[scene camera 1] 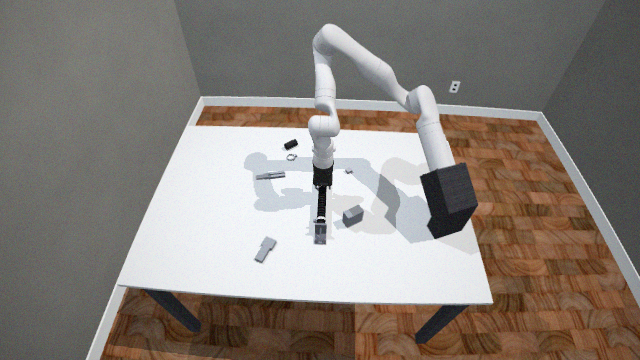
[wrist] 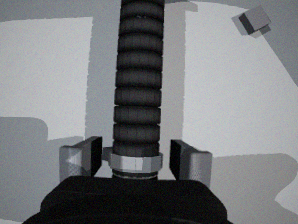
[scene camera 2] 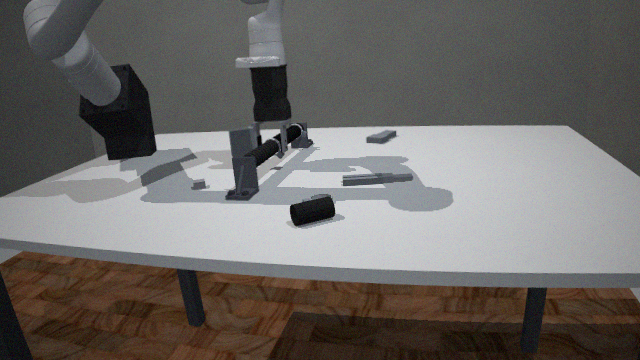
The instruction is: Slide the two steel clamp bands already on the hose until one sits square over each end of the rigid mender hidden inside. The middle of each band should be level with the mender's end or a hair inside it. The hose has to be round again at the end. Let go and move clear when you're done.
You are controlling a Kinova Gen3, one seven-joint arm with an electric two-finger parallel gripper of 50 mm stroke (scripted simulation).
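Note:
You'd find my gripper (scene camera 2: 272,151) here, and it's there in the wrist view (wrist: 135,152) as well. There's also a short black hose piece (scene camera 2: 319,209), though the piece is out of frame in the wrist view, and there's a steel clamp band (wrist: 120,163).

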